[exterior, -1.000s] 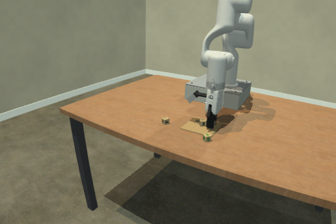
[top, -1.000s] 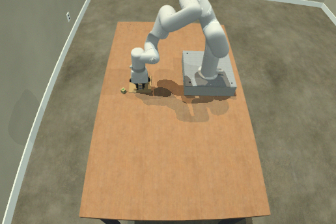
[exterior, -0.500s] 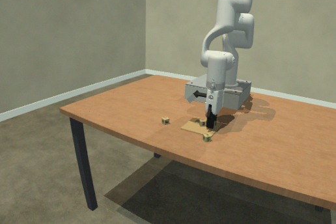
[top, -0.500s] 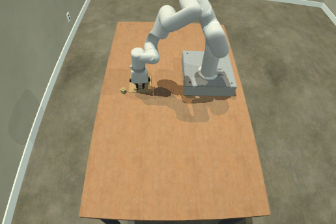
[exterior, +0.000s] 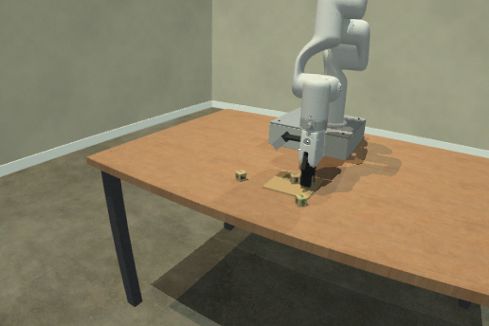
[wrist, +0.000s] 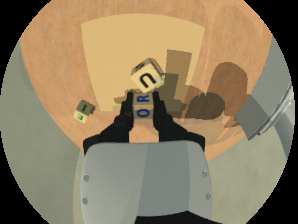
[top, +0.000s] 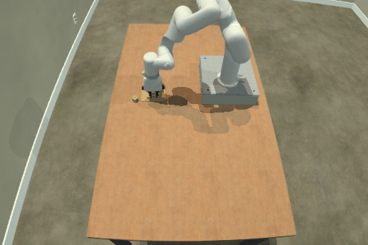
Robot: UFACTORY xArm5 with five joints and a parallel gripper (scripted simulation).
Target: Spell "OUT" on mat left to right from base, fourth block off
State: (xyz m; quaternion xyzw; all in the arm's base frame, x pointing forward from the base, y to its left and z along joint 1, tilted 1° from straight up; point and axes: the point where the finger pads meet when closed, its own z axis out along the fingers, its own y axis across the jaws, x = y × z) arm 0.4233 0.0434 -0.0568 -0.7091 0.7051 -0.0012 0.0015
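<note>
The U block is 40 mm to the right of my hand and 10 mm below it. Also, from my hand: tan mat 40 mm to the right, 30 mm below.
</note>
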